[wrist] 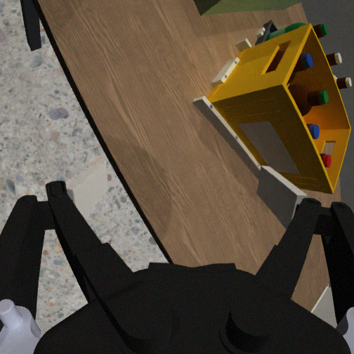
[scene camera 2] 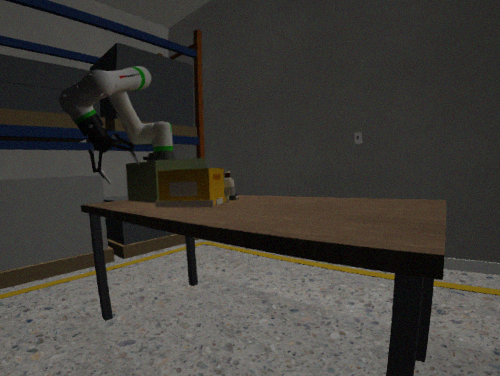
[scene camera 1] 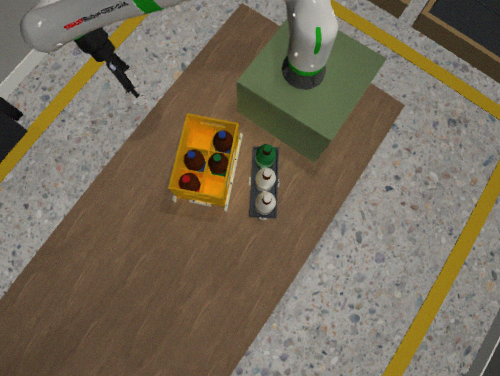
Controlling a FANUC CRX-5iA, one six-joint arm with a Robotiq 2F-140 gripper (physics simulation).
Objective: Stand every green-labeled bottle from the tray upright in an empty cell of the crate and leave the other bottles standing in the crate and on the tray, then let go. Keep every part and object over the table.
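Places are measured from the arm's base along level axes (x back, y right, z up), in millimetres.
Where they show: gripper, fingertip midpoint: (scene camera 2: 124, 173) (scene camera 1: 140, 93); arm's base at its link origin: (scene camera 2: 163, 160) (scene camera 1: 303, 70).
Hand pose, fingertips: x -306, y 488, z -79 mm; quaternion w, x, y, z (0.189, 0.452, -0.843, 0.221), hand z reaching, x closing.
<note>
Each offset is from my fingertips to the top centre of the thing. "pt": to the spot under its first point. Level surfaces: height alone.
A bottle with a green label {dx +25, dy -496, dz -8 mm} (scene camera 1: 265, 157) (wrist: 291, 31) stands upright at the tray end nearest the green block. Two white-labeled bottles {dx -56, dy -535, dz -8 mm} (scene camera 1: 265, 179) {dx -135, dy -574, dz -8 mm} (scene camera 1: 265, 203) stand beside it on the dark tray {pt dx -181, dy -551, dz -164 mm} (scene camera 1: 253, 213). The yellow crate {dx -94, dy -401, dz +7 mm} (scene camera 1: 199, 198) (scene camera 2: 215, 187) (wrist: 245, 95) has six cells. It holds two blue-capped bottles {dx -2, dy -332, dz -5 mm} (scene camera 1: 222, 141) {dx -116, dy -272, dz -5 mm} (scene camera 1: 194, 160), a green-capped bottle {dx -86, dy -356, dz -5 mm} (scene camera 1: 218, 164) (wrist: 318, 97) and a red-capped bottle {dx -200, dy -298, dz -5 mm} (scene camera 1: 189, 183) (wrist: 325, 160). Its upper-left and lower-right cells in scene view 1 are empty. My gripper (scene camera 1: 136, 94) (scene camera 2: 123, 171) is wide open and empty, raised away from crate and tray.
The green block (scene camera 1: 280, 112) (scene camera 2: 142, 182) carries the arm base beside the tray. Pale strips {pt dx -185, dy -443, dz -139 mm} (scene camera 1: 227, 200) (wrist: 230, 132) edge the crate's foot. The wooden table {dz -169 mm} (scene camera 1: 165, 275) (scene camera 2: 320, 217) (wrist: 150, 115) has its long edge near the gripper. A storage rack (scene camera 2: 199, 100) stands behind the arm.
</note>
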